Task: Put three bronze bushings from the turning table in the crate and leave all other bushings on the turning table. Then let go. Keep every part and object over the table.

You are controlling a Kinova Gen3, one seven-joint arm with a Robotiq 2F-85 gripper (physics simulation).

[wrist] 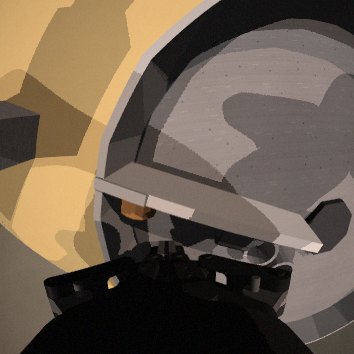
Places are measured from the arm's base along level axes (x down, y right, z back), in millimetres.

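Pixels of known places: gripper, fingertip midpoint: [166, 250].
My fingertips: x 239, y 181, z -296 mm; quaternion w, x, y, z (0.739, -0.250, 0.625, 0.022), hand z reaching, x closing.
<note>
Ahead of a thing's pixels: the offset from my fingertips to its top centre. "spot": to the spot under its first point. Level surfaces: height alone.
The grey turning table @(dy -62, dx +11, dz -151 mm) [281, 70] with its raised rim @(spot: dy -104, dx -30, dz +50 mm) [116, 116] fills the wrist view. A flat grey bar @(spot: dy -65, dx -17, dz -18 mm) [211, 204] lies across it. One bronze bushing @(dy -44, dx -13, dz +36 mm) [137, 211] stands on the disc by the rim, half hidden under the bar's left end. My gripper [166, 250] is shut with nothing between the fingertips. It is low over the disc, just right of and nearer than the bronze bushing, and apart from it. A pale grey ring-shaped bushing @(dy -30, dx -7, dz -77 mm) [263, 253] shows just past my right finger link. A dark bushing-like shape @(spot: dy -66, dx +11, dz -150 mm) [330, 225] sits by the bar's right end.
A dark grey block [17, 137], perhaps the crate, stands on the tan table top @(dx +72 mm) [53, 204] at the left edge. The floor [17, 288] shows at the lower left past the table's edge.
</note>
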